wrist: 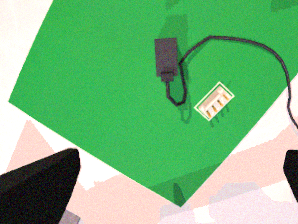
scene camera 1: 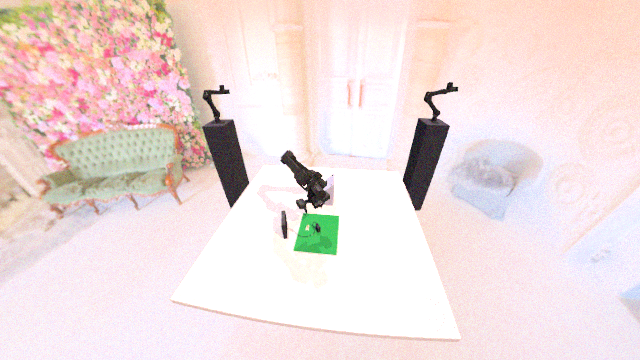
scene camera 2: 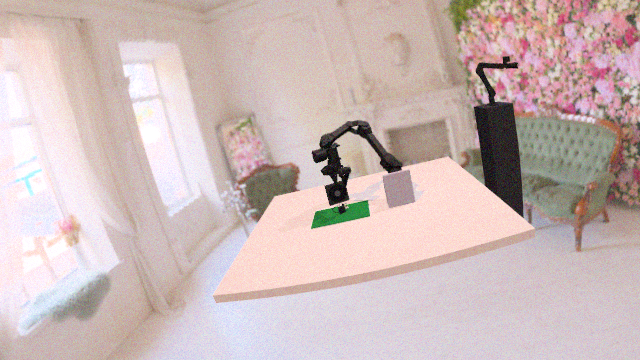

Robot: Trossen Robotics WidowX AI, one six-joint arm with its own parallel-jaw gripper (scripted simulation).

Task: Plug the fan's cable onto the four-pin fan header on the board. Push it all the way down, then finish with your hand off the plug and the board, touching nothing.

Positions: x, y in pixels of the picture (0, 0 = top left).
Scene:
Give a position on a green board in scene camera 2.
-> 356, 211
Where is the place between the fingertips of my gripper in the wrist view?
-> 182, 159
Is my gripper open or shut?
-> Open.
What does my gripper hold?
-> Nothing.

